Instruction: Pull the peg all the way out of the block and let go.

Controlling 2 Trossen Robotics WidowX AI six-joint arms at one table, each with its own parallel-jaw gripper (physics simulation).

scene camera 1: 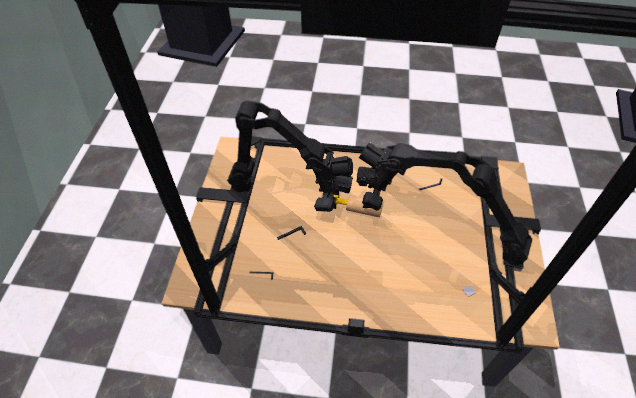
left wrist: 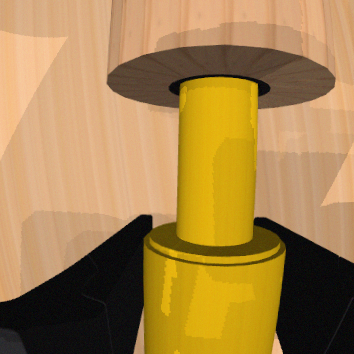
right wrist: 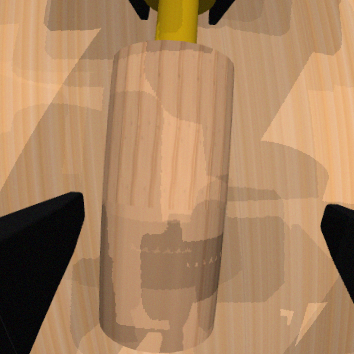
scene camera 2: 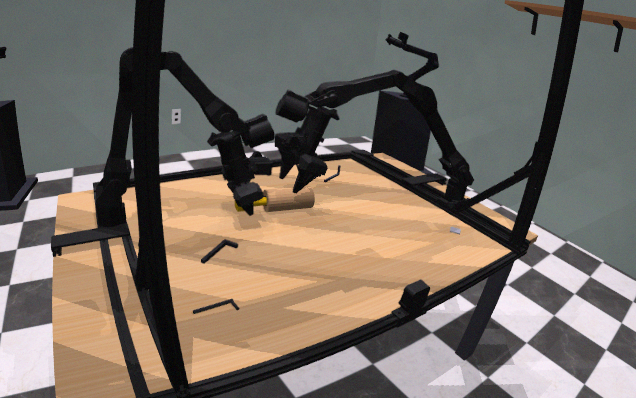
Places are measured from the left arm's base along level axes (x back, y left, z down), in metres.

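Pixels of known places: left gripper, fingertip midpoint: (scene camera 1: 336,204) (left wrist: 202,227) (right wrist: 178,16) (scene camera 2: 249,211); right gripper, fingertip midpoint: (right wrist: 207,211) (scene camera 2: 287,185); left arm's base, origin of the base link: (scene camera 1: 241,187) (scene camera 2: 111,223); right arm's base, origin of the base link: (scene camera 1: 513,258) (scene camera 2: 454,197).
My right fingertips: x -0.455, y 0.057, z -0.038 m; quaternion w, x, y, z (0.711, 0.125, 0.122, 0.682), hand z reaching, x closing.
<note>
For each thing: its top centre in the pictures, then the offset to it from my right fingertips.
- block, middle of its top: (right wrist: 161,203) (scene camera 2: 289,188) (scene camera 1: 365,201) dy -0.016, dx +0.001, dz +0.002 m
- yellow peg, middle of its top: (left wrist: 232,136) (right wrist: 175,22) (scene camera 2: 260,194) (scene camera 1: 344,198) dy -0.018, dx +0.075, dz +0.012 m
- black angled key, middle of its top: (scene camera 2: 219,251) (scene camera 1: 291,234) dy -0.194, dx +0.212, dz +0.049 m
- second key, middle of its top: (scene camera 2: 215,308) (scene camera 1: 261,275) dy -0.369, dx +0.255, dz +0.051 m
- third key, middle of its top: (scene camera 2: 333,168) (scene camera 1: 431,181) dy +0.164, dx -0.208, dz +0.025 m
- small grey piece, middle of its top: (scene camera 2: 455,229) (scene camera 1: 469,290) dy -0.229, dx -0.396, dz +0.054 m
The block (scene camera 1: 355,205) (scene camera 2: 290,200) (left wrist: 220,25) (right wrist: 167,150) is a light wooden cylinder lying level, close over or on the table; I cannot tell if it touches. The yellow peg (scene camera 1: 342,201) (scene camera 2: 260,201) (left wrist: 215,165) (right wrist: 176,25) has its narrow shaft partly in the hole at the block's left end. My left gripper (scene camera 1: 330,201) (scene camera 2: 247,202) (left wrist: 202,227) (right wrist: 178,16) is shut on the peg's thick handle. My right gripper (scene camera 1: 372,199) (scene camera 2: 289,183) (right wrist: 207,211) is open over the block, one finger on either side in the right wrist view. The shaft's inner end is hidden.
One black angled key (scene camera 1: 290,233) (scene camera 2: 215,251) and a second key (scene camera 1: 261,272) (scene camera 2: 212,306) lie toward the front left. A third key (scene camera 1: 431,186) (scene camera 2: 333,176) lies behind the block. A small grey piece (scene camera 1: 469,290) (scene camera 2: 455,230) lies at the right. The two wrists are close together.
</note>
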